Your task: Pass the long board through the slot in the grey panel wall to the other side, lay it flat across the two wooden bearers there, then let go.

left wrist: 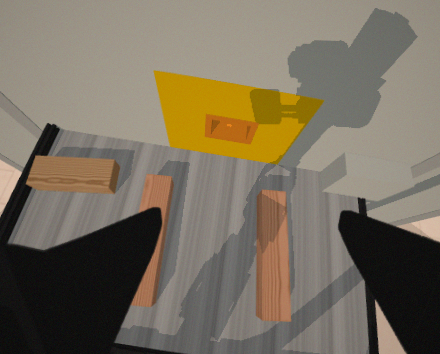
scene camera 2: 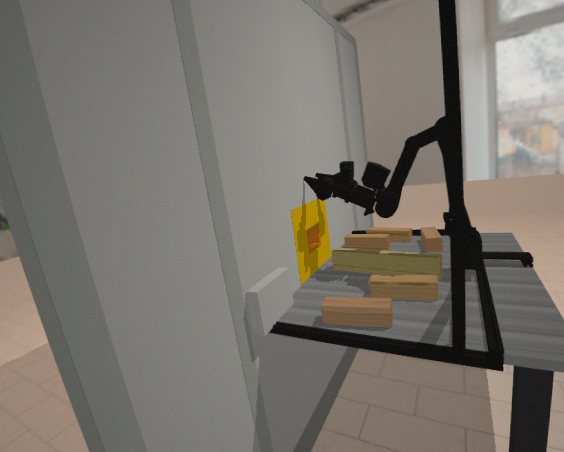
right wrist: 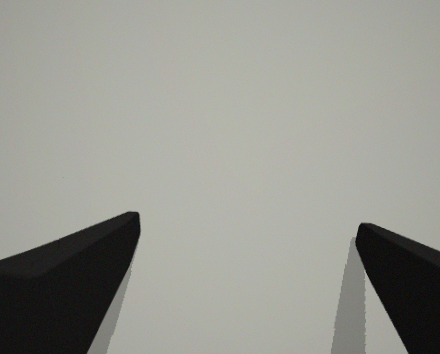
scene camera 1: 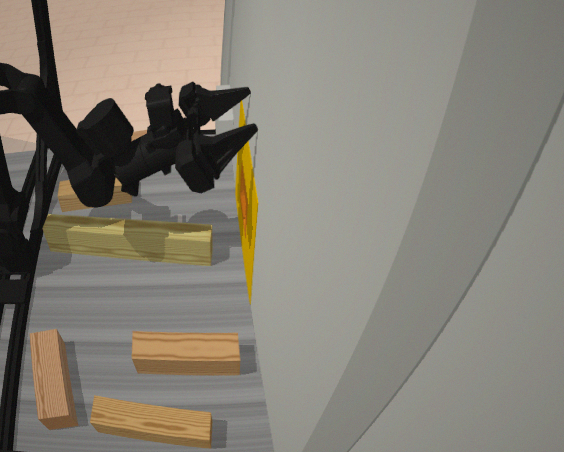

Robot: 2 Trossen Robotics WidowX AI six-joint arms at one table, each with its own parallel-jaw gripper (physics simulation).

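Frame: origin at the left arm's base, x ahead, y left, z up, level; millimetres.
Seen in the pictures: left gripper, fingertip midpoint: [left wrist: 249,217]; right gripper, fingertip midpoint: [scene camera 2: 310,176] [right wrist: 248,228] [scene camera 1: 253,107]; right arm's base, link origin: [scene camera 2: 468,265] [scene camera 1: 16,260].
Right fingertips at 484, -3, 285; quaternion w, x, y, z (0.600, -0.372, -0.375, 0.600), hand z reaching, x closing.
Observation:
A point is followed by its place in that frame, as x, y, z.
The long board [scene camera 1: 135,244] @[668, -9, 22] [scene camera 2: 387,263] @[711, -53, 18], greenish yellow, lies flat on the table with one end toward the grey panel wall [scene camera 1: 350,150] @[483, 344, 486] [scene camera 2: 260,125] @[483, -251, 435] [left wrist: 100,75] @[433, 183, 178] [right wrist: 225,125] @[482, -15, 328]. The slot [scene camera 2: 313,238] @[465, 1, 78] [left wrist: 231,135] @[437, -40, 64] is a small orange opening in a yellow square on the wall. Beyond the wall, in the left wrist view, one reddish bearer [left wrist: 159,195] @[299, 80, 28] and a second bearer [left wrist: 274,280] @[178, -153, 28] lie roughly parallel, apart. My right gripper [scene camera 1: 252,109] @[484, -4, 285] [scene camera 2: 311,177] @[484, -4, 285] [right wrist: 248,228] @[484, -4, 285] is open and empty, above the board and near the wall. My left gripper [left wrist: 249,217] @[206, -38, 346] is open and empty above the bearers.
Around the board lie loose blocks, among them one near the wall [scene camera 1: 186,350] @[588, 200, 31], one at the front [scene camera 2: 357,312] @[699, -330, 12] and one behind it [scene camera 2: 404,287] @[775, -190, 11]. Another block [left wrist: 72,174] @[315, 263, 19] lies left of the bearers. A pale bracket [scene camera 2: 272,297] @[512, -362, 43] [left wrist: 375,175] @[392, -331, 81] sits at the wall. A black frame post [scene camera 2: 457,300] @[886, -374, 80] stands at the table.

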